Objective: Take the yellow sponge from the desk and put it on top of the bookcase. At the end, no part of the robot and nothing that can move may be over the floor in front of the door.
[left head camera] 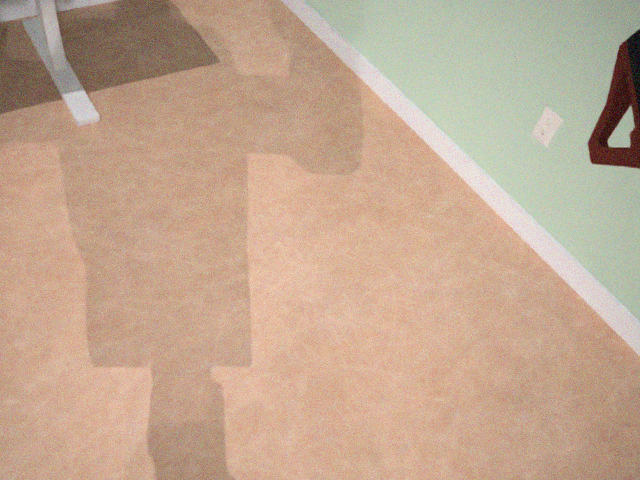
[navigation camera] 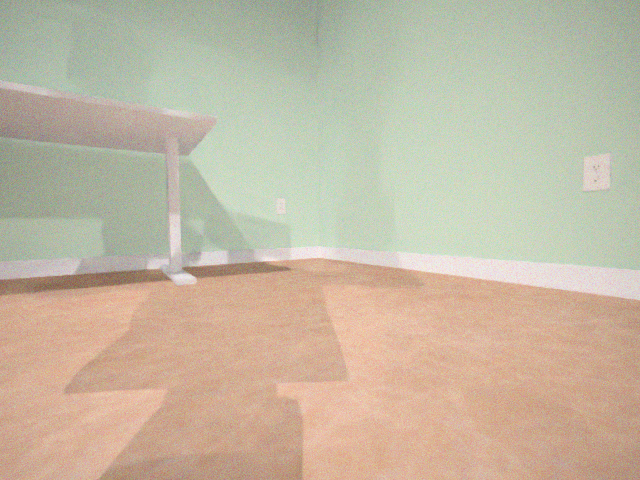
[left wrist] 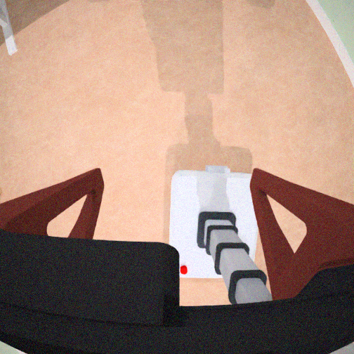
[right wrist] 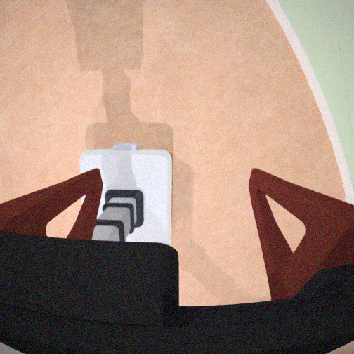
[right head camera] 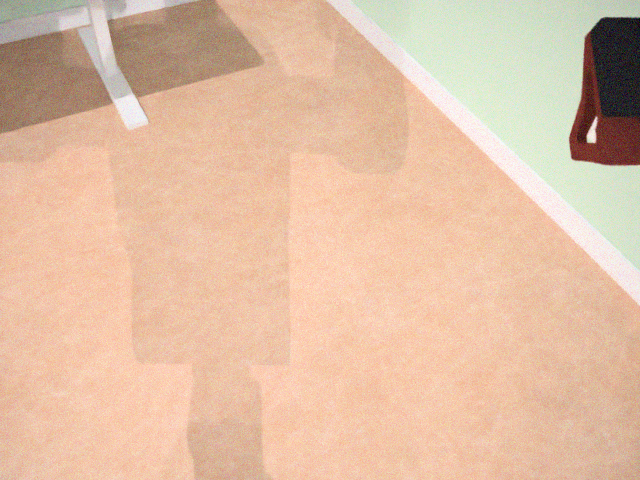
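Frame: origin at the left arm's base, x ahead, y left, z up, level; metres.
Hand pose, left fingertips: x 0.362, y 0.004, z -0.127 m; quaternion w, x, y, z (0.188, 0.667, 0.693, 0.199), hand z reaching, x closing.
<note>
After its pixels a point has its place.
The desk (navigation camera: pixel 103 116) {x 1.788, y 0.585, z -0.715 m} shows at the left of the navigation camera view, seen from below its top. Its white leg foot shows at the upper left of both head camera views. The yellow sponge, the bookcase and the door do not show in these views. My left gripper (left wrist: pixel 176 176) is open and empty, above the robot's white base. My right gripper (right wrist: pixel 175 176) is open and empty; one finger shows at the right edge of the left and right head camera views, in front of the green wall. Neither gripper is near the desk.
A green wall (left head camera: pixel 465 93) {x 1.747, y -1.028, z -1.120 m} (right head camera: pixel 491 77) {x 1.836, y -0.980, z -1.136 m} (navigation camera: pixel 491 129) {x 1.771, y -1.015, z -0.771 m} with white skirting runs along the right and meets the wall behind the desk in a corner. The robot's white base (left wrist: pixel 187 200) (right wrist: pixel 155 175) and grey column (left wrist: pixel 240 267) stand below the grippers. The robot's shadow stretches towards the desk.
</note>
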